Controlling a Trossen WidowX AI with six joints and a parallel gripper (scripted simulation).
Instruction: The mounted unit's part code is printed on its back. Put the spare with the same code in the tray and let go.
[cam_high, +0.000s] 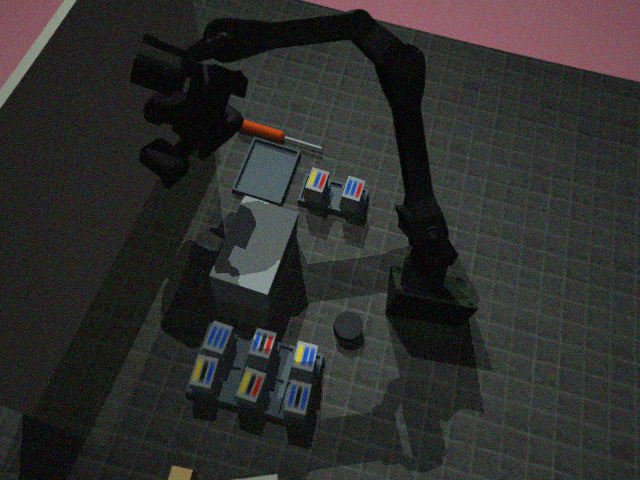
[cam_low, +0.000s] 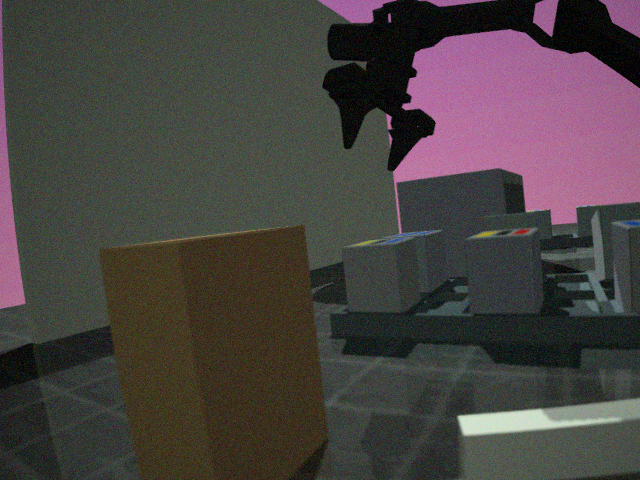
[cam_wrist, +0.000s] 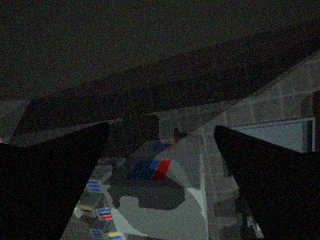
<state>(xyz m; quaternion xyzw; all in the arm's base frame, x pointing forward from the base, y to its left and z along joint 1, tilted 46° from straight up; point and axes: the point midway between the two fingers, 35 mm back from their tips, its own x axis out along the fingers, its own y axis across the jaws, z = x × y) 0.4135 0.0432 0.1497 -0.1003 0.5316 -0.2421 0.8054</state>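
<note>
My gripper tip is now 11 cm past the grey tray, 13 cm to the left of it and 14 cm above it. The rest, counted from my gripper tip: mounted unit: 14 cm behind, 8 cm to the left, 10 cm below; spare rack: 19 cm behind, 26 cm to the left, 14 cm below; grey wall panel: 10 cm ahead, 5 cm to the left, 8 cm above.
</note>
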